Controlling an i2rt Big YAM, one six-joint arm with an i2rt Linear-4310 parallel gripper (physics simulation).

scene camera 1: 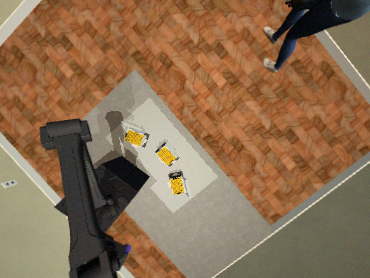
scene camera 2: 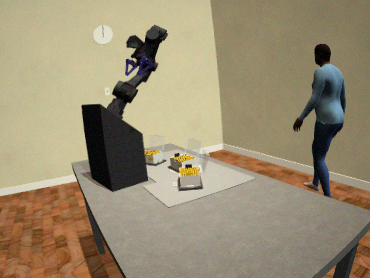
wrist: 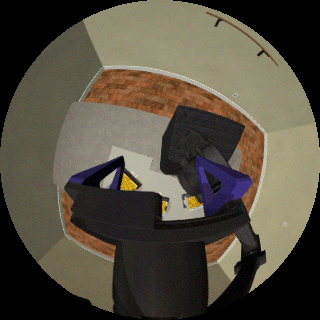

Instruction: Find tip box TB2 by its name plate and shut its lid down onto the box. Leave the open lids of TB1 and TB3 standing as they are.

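Places are measured from the arm's base along level axes (x left, y down, z back), in metres.
Pixels of known places: gripper, fingertip midpoint: (scene camera 1: 110, 242) (scene camera 2: 132, 75) (wrist: 159, 159); arm's base, link origin: (scene camera 1: 105, 207) (scene camera 2: 111, 116) (wrist: 194, 143).
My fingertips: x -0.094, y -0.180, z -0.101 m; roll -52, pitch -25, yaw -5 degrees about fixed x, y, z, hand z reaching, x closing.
For each thing: its top centre in the pictures, then the offset to it from my fingertips. Level surfaces: height alone.
- back box, top centre: (wrist: 197, 201) (scene camera 1: 133, 138) dx +0.360, dy +0.431, dz -0.123 m
- middle box, top centre: (scene camera 2: 182, 155) (wrist: 155, 207) (scene camera 1: 165, 156) dx +0.133, dy +0.431, dz -0.245 m
- front box, top centre: (scene camera 2: 188, 168) (wrist: 124, 184) (scene camera 1: 176, 186) dx -0.088, dy +0.431, dz -0.195 m
- mat, surface height: dy +0.506 m
- grey table, surface height: dy +0.509 m
Three tip boxes with yellow tips stand on the pale mat, each with a clear lid standing open. The back box (scene camera 1: 135, 138) (scene camera 2: 152, 156) (wrist: 193, 201) has its lid (scene camera 2: 157, 142) upright. The middle box (scene camera 1: 166, 155) (scene camera 2: 181, 161) (wrist: 164, 205) has its lid (scene camera 2: 193, 146) behind it. The front box (scene camera 1: 176, 185) (scene camera 2: 190, 179) (wrist: 128, 183) has its lid (scene camera 1: 186, 187) (scene camera 2: 204, 161) at its side. The name plates are too small to read, so I cannot tell which is TB2. My gripper (scene camera 2: 135, 69) (wrist: 159, 159) is open and empty, high above the table; its fingers are mostly hidden in scene camera 1.
A tall black slanted block (scene camera 1: 123, 176) (scene camera 2: 112, 150) (wrist: 200, 127) stands beside the mat (scene camera 1: 200, 175) (scene camera 2: 225, 181) (wrist: 121, 152), between the arm's base and the boxes. The grey table (scene camera 1: 225, 225) (scene camera 2: 225, 225) (wrist: 100, 130) extends beyond the mat. A person (scene camera 1: 286, 47) (scene camera 2: 327, 100) stands off the table.
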